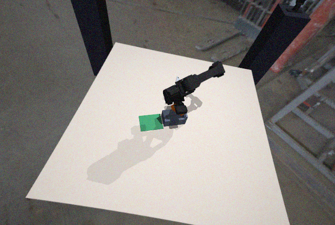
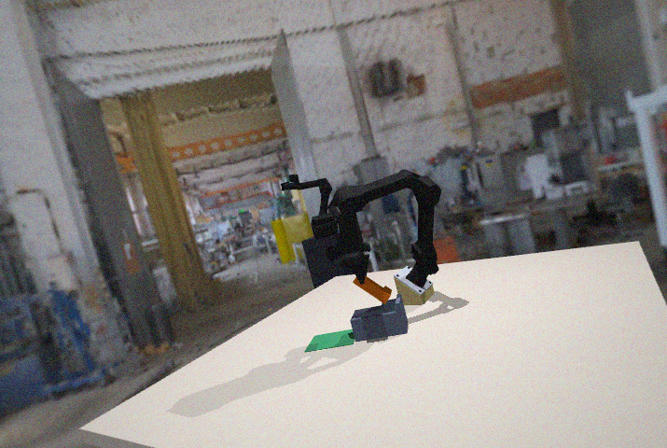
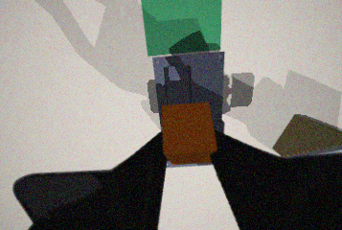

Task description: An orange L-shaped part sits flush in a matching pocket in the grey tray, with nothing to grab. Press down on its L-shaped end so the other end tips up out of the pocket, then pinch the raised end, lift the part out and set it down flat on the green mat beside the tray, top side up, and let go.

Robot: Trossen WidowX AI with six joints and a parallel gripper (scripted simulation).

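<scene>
My gripper tip is now 17 cm above the green mat, 14 cm to the left of it and 3 cm short of it. The rest, counted from my gripper tip: orange L-shaped part 3 cm to the left, 3 cm below, 2 cm behind.
</scene>
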